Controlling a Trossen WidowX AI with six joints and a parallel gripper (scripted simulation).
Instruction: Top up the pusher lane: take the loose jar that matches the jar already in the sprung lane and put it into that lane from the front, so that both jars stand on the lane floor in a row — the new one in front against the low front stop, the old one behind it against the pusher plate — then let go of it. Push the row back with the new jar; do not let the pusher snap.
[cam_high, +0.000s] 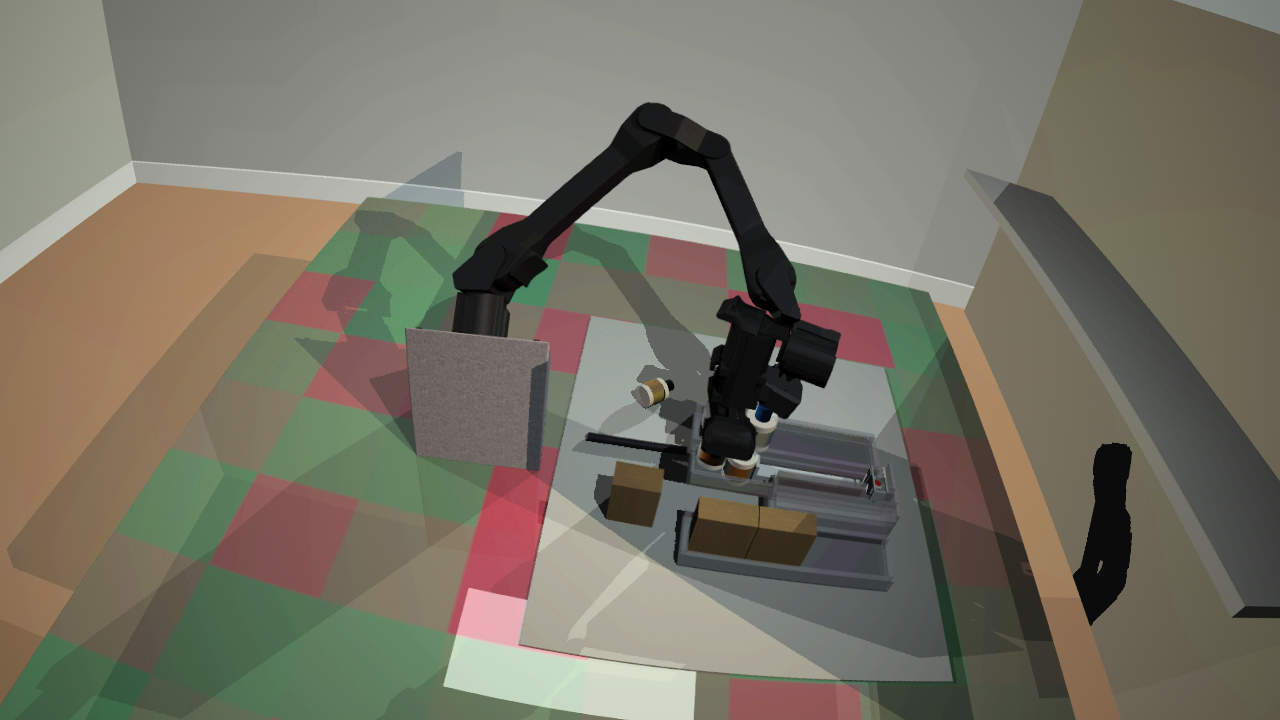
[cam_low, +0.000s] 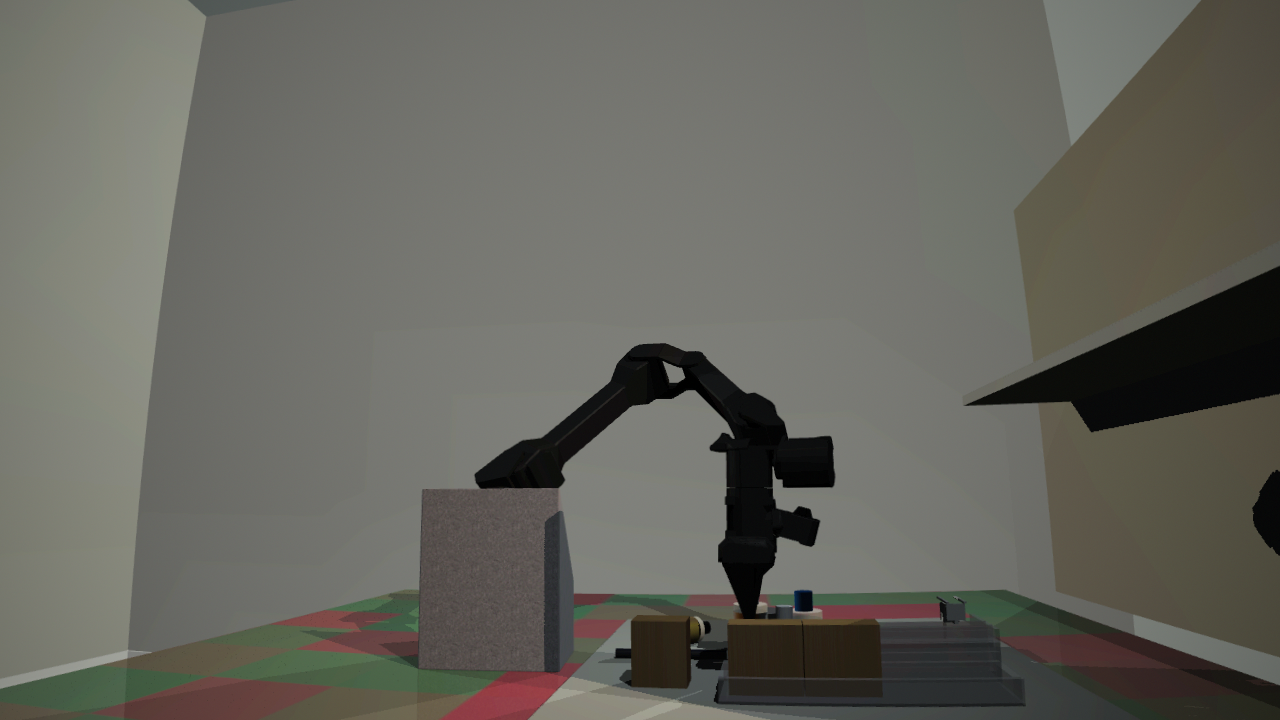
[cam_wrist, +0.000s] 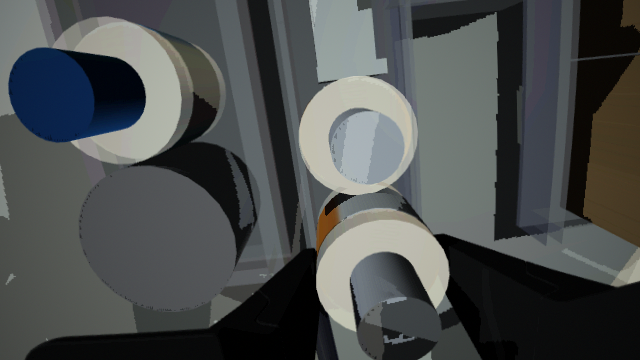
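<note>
Now: the grey cylinder 80 mm to the left of my gripper tip, 30 mm below it and 20 mm ahead of it. Round my gripper tip: black bar: 100 mm behind, 50 mm below, 40 mm to the left; then brown box: 100 mm behind, 80 mm to the right, 20 mm below; then pusher plate: 150 mm ahead, 50 mm to the right, 10 mm below.
</note>
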